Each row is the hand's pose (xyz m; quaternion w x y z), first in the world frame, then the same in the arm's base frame.
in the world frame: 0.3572 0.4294 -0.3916 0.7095 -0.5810 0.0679 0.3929
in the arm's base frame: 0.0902 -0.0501 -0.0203 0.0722 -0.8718 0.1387 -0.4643
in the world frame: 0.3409 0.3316 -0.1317 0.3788 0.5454 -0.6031 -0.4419
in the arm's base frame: 0.0185 0.1944 -0.1319 0.0267 -0.0406 -0.9282 0.3689
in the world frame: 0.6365 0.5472 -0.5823 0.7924 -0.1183 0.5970 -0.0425
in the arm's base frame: 0.2345 -0.1313 0.2972 0.5200 -0.3221 -0.1647 -0.7737
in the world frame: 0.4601 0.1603 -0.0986 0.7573 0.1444 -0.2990 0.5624
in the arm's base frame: -0.1251 0.2999 -0.0182 0.4451 -0.8514 -0.1900 0.2022
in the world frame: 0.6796 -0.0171 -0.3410 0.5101 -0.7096 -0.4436 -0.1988
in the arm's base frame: -0.2857 0.1972 0.3013 0.5795 0.6760 0.2979 0.3441
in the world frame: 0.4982 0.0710 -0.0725 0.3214 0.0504 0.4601 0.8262
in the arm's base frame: -0.2032 0.3533 0.0157 0.7090 -0.4477 0.5386 -0.0827
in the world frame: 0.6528 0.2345 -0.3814 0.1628 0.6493 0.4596 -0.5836
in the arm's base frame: -0.0481 0.1084 0.2647 0.5100 0.6190 -0.5406 -0.2539
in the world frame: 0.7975 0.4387 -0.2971 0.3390 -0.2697 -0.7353 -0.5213
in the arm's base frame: 0.1857 0.2080 0.3363 0.6274 0.3367 0.7019 -0.0182
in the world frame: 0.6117 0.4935 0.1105 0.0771 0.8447 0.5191 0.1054
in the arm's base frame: 0.2492 0.4935 -0.0074 0.8986 0.4160 -0.0908 0.1056
